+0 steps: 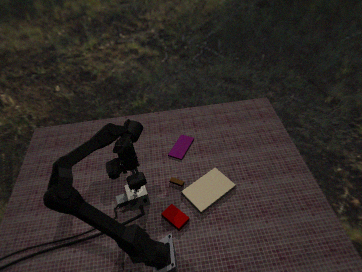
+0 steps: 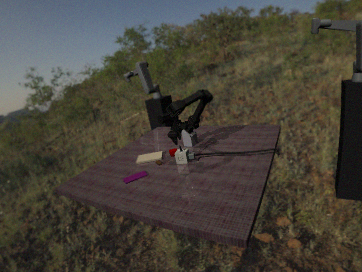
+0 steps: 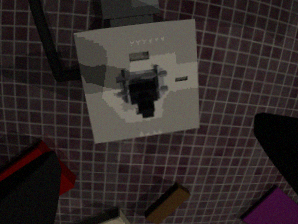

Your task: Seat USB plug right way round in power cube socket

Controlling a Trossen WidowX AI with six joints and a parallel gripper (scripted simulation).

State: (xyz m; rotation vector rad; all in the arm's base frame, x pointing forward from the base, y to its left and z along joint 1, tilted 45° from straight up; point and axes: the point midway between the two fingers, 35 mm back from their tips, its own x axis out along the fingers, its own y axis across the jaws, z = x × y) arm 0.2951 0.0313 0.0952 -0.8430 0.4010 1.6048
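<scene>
The dark USB plug lies 50 mm below my gripper tip and 10 mm to the left of it. From my gripper tip the other things lie so: cream flat panel 280 mm to the right, 130 mm below; small brown block 150 mm to the right, 130 mm below, 60 mm ahead; red block 130 mm to the right, 130 mm below, 100 mm behind.
</scene>
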